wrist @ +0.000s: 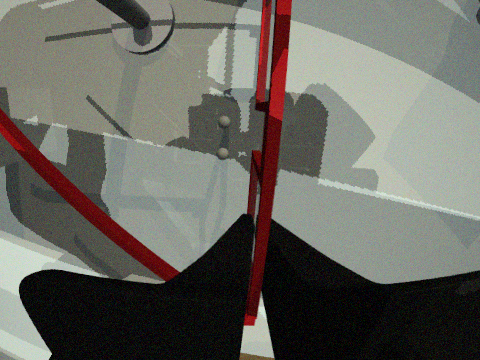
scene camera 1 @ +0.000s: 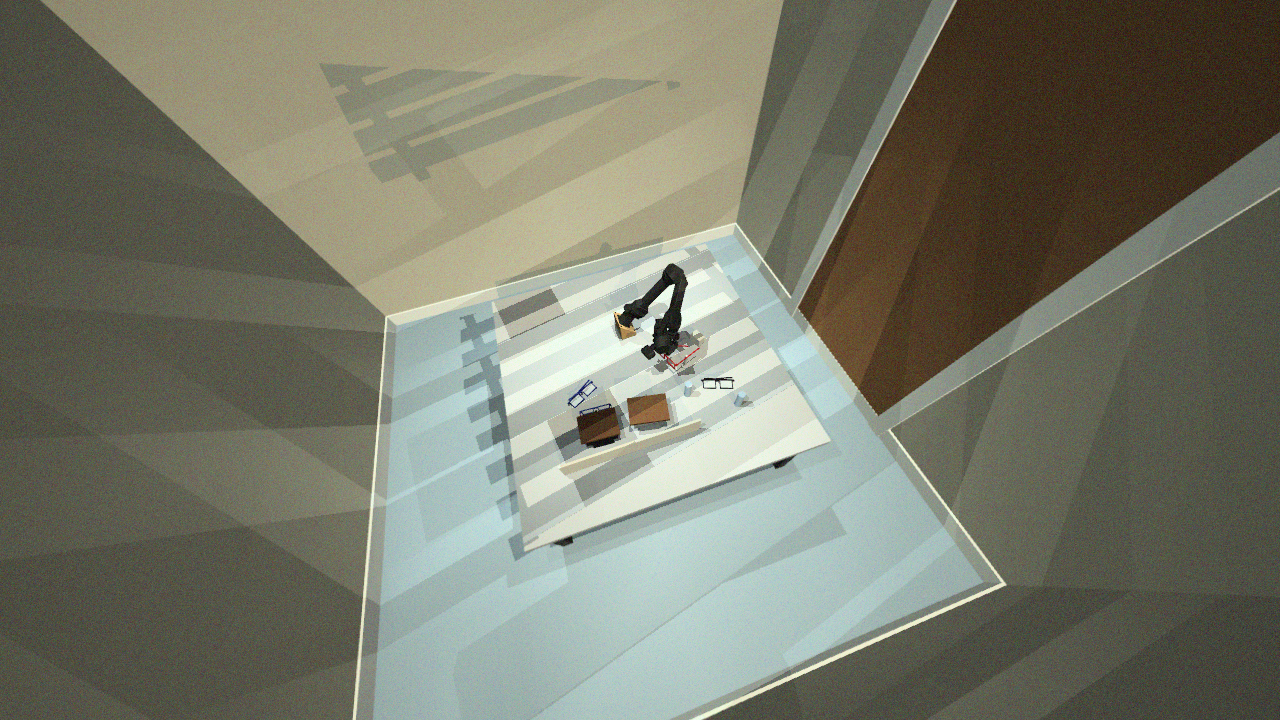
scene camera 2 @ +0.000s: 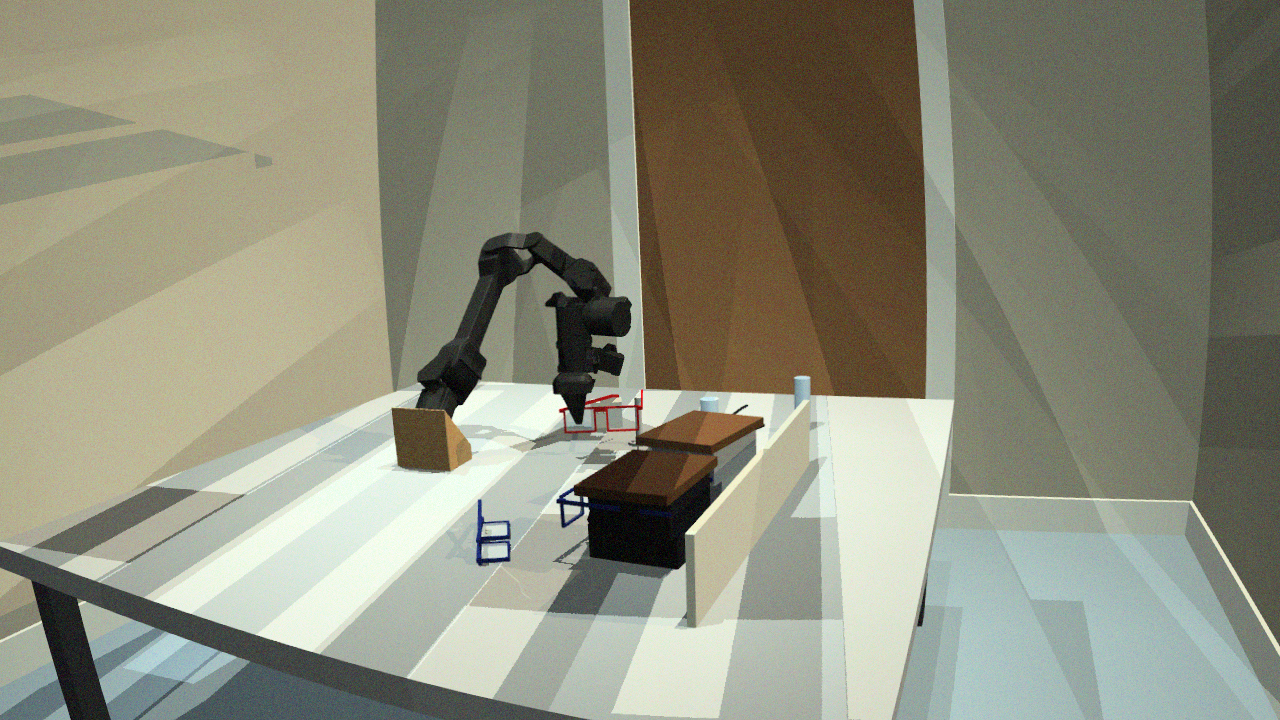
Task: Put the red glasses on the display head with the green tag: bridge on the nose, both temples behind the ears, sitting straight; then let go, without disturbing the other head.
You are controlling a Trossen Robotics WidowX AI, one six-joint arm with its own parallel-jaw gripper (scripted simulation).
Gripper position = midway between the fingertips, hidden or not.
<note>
I see my gripper (scene camera 2: pixel 579 423) and a beige board (scene camera 2: pixel 716 545).
My gripper shows as well in the wrist view (wrist: pixel 253 224). The beige board is seen too in scene camera 1 (scene camera 1: pixel 692 426).
</note>
